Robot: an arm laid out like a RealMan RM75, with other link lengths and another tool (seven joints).
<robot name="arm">
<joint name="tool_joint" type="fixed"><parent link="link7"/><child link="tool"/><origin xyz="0.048 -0.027 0.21" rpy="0 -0.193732 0.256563"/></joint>
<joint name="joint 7" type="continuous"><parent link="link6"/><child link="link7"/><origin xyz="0 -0.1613 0" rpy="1.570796 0 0"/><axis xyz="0 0 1"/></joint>
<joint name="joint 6" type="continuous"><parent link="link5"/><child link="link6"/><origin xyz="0 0 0" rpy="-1.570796 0 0"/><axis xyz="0 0 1"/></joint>
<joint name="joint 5" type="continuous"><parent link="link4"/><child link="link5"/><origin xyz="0 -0.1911 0" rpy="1.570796 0 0"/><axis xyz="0 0 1"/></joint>
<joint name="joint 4" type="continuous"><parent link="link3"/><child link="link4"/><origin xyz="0 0 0" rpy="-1.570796 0 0"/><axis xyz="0 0 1"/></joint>
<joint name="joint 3" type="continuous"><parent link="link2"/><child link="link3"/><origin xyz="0 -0.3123 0" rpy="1.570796 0 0"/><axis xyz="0 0 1"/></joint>
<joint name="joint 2" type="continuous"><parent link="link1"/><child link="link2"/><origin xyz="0 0 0" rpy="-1.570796 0 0"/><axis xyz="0 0 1"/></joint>
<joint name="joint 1" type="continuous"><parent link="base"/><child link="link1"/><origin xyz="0 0 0.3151" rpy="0 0 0"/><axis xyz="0 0 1"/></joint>
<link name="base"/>
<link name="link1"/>
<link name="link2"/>
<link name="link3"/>
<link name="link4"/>
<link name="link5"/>
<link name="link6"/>
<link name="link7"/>
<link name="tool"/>
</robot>
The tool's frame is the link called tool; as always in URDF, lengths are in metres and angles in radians. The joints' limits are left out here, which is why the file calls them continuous.
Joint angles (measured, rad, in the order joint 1, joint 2, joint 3, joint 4, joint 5, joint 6, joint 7), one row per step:
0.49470 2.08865 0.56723 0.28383 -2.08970 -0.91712 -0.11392
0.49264 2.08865 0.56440 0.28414 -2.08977 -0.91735 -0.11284
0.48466 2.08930 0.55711 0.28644 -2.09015 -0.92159 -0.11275
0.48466 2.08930 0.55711 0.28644 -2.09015 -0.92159 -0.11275
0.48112 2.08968 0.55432 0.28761 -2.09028 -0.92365 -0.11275
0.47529 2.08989 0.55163 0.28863 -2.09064 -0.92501 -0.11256
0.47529 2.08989 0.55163 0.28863 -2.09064 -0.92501 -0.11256
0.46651 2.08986 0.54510 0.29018 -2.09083 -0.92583 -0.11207
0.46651 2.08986 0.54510 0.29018 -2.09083 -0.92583 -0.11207
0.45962 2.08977 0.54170 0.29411 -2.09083 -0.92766 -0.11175
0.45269 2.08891 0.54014 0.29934 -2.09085 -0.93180 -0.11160
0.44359 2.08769 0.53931 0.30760 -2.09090 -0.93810 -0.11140
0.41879 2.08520 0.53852 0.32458 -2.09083 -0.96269 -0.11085
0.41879 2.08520 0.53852 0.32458 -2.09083 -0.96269 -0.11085
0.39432 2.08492 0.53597 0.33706 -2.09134 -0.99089 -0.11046
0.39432 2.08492 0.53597 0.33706 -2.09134 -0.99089 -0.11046
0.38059 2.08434 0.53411 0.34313 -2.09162 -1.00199 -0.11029
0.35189 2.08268 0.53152 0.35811 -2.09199 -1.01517 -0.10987
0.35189 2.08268 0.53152 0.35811 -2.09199 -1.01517 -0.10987
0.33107 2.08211 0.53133 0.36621 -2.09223 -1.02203 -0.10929
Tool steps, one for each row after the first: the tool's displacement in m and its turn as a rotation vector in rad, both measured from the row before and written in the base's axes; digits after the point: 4 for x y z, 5 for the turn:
0.0006 -0.0011 -0.0009 -0.00221 0.00016 -0.00064
0.0012 -0.0036 -0.0021 -0.00386 0.00080 -0.00002
0.0000 0.0000 0.0000 0.00000 0.00000 0.00000
0.0004 -0.0015 -0.0008 -0.00130 0.00081 -0.00005
0.0020 -0.0024 -0.0009 -0.00171 0.00044 -0.00287
0.0000 0.0000 0.0000 0.00000 0.00000 0.00000
0.0033 -0.0040 -0.0020 -0.00492 -0.00061 -0.00428
0.0000 0.0000 0.0000 0.00000 0.00000 0.00000
0.0013 -0.0028 -0.0013 -0.00208 0.00292 -0.00223
0.0006 -0.0022 0.0000 0.00096 0.00465 -0.00090
0.0001 -0.0025 0.0003 0.00265 0.00797 -0.00055
0.0003 -0.0063 0.0037 0.01403 0.02040 0.00028
0.0000 0.0000 0.0000 0.00000 0.00000 0.00000
-0.0002 -0.0066 0.0037 0.01489 0.01829 0.00224
0.0000 0.0000 0.0000 0.00000 0.00000 0.00000
0.0017 -0.0042 0.0013 0.00536 0.00745 -0.00230
0.0056 -0.0093 0.0009 0.00599 0.01490 -0.01162
0.0000 0.0000 0.0000 0.00000 0.00000 0.00000
0.0058 -0.0070 0.0007 0.00410 0.00893 -0.01248

